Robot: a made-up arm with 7 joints. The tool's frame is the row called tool.
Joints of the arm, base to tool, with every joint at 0 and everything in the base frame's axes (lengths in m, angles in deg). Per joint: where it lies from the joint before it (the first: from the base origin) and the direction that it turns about. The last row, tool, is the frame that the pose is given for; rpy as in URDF.
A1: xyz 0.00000 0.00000 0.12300 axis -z
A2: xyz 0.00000 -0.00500 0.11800 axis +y
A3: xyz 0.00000 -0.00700 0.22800 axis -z
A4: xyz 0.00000 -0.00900 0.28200 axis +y
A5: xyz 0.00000 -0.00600 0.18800 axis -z
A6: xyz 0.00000 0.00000 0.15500 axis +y
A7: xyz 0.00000 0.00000 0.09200 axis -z
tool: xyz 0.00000 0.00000 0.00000 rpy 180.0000 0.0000 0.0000
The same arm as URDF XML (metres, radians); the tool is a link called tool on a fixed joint. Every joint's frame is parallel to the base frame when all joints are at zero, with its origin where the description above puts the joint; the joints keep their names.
<robot name="arm">
  <joint name="A1" type="continuous">
    <parent link="base"/>
    <child link="link1"/>
    <origin xyz="0 0 0.123" rpy="0 0 0"/>
    <axis xyz="0 0 -1"/>
  </joint>
  <joint name="A2" type="continuous">
    <parent link="link1"/>
    <child link="link2"/>
    <origin xyz="0 -0.005 0.118" rpy="0 0 0"/>
    <axis xyz="0 1 0"/>
  </joint>
  <joint name="A3" type="continuous">
    <parent link="link2"/>
    <child link="link3"/>
    <origin xyz="0 -0.007 0.228" rpy="0 0 0"/>
    <axis xyz="0 0 -1"/>
  </joint>
  <joint name="A4" type="continuous">
    <parent link="link3"/>
    <child link="link4"/>
    <origin xyz="0 -0.009 0.282" rpy="0 0 0"/>
    <axis xyz="0 1 0"/>
  </joint>
  <joint name="A5" type="continuous">
    <parent link="link4"/>
    <child link="link5"/>
    <origin xyz="0 -0.006 0.188" rpy="0 0 0"/>
    <axis xyz="0 0 -1"/>
  </joint>
  <joint name="A6" type="continuous">
    <parent link="link5"/>
    <child link="link6"/>
    <origin xyz="0 0 0.155" rpy="0 0 0"/>
    <axis xyz="0 1 0"/>
  </joint>
  <joint name="A7" type="continuous">
    <parent link="link6"/>
    <child link="link7"/>
    <origin xyz="0 0 0.092" rpy="0 0 0"/>
    <axis xyz="0 0 -1"/>
  </joint>
  <joint name="tool_joint" type="fixed">
    <parent link="link7"/>
    <child link="tool"/>
    <origin xyz="0 0 0" rpy="3.1416 0 0"/>
  </joint>
  <link name="base"/>
  <link name="link1"/>
  <link name="link2"/>
  <link name="link3"/>
  <link name="link4"/>
  <link name="link5"/>
  <link name="link6"/>
  <link name="link7"/>
  <link name="tool"/>
</robot>

